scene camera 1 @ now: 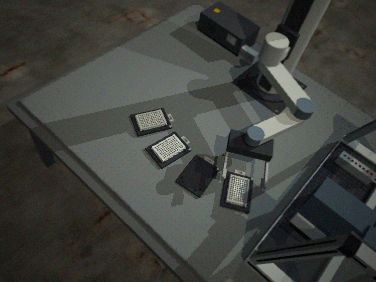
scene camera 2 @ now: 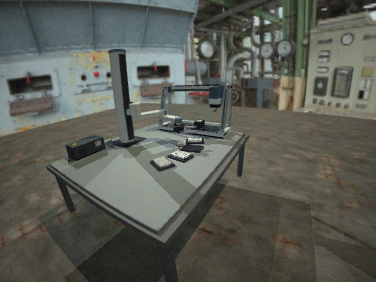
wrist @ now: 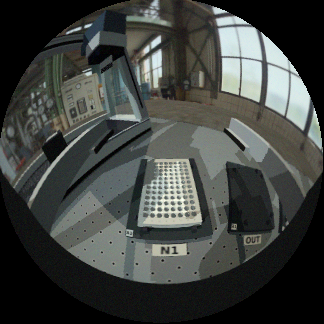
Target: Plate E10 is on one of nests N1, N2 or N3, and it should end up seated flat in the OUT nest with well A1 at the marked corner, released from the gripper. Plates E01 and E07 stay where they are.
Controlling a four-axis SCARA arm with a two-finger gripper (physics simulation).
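Places are measured from the arm's base along level axes (x ahead, y left, z up), in centimetres.
Pixels of known places: gripper, fingertip midpoint: (scene camera 1: 243, 183) (scene camera 2: 196, 129) (wrist: 170, 119); arm's base at its link origin: (scene camera 1: 268, 86) (scene camera 2: 127, 142).
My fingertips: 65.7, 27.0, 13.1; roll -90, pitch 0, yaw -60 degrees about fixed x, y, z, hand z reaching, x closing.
For each thing: its middle in the pictures, then the offset to it from my fingertips, as dx, dy, dz. "spot": a spot on its surface instead.
- pale well plate at the middle of its body: (wrist: 168, 186) (scene camera 1: 238, 190) -1.7, -0.9, -9.9
- empty dark OUT nest at the middle of its body: (wrist: 252, 191) (scene camera 1: 198, 174) (scene camera 2: 192, 147) +4.6, -17.5, -10.8
- dark box at a spot on its surface: (scene camera 1: 227, 30) spot: -69.3, -62.5, -0.8
A pale well plate (scene camera 1: 238, 189) (wrist: 170, 192) sits in the dark nest labelled N1. The empty dark OUT nest (scene camera 1: 197, 176) (wrist: 250, 200) (scene camera 2: 192, 148) is beside it, with a small A1 tag at its near left corner in the wrist view. Two more pale plates, a middle one (scene camera 1: 169, 147) (scene camera 2: 181, 156) and an end one (scene camera 1: 152, 120) (scene camera 2: 162, 162), sit in nests beyond OUT. No plate code is readable. My gripper (scene camera 1: 245, 179) (wrist: 170, 119) is open and empty, its fingers wide apart, above the table near the N1 plate's labelled end.
A framed machine with a top rail (scene camera 2: 192, 88) stands close beside N1, its long base edge running along that side. A dark box (scene camera 1: 227, 30) (scene camera 2: 86, 147) stands at the table's back corner. The arm's column (scene camera 2: 120, 95) rises from the table behind the nests.
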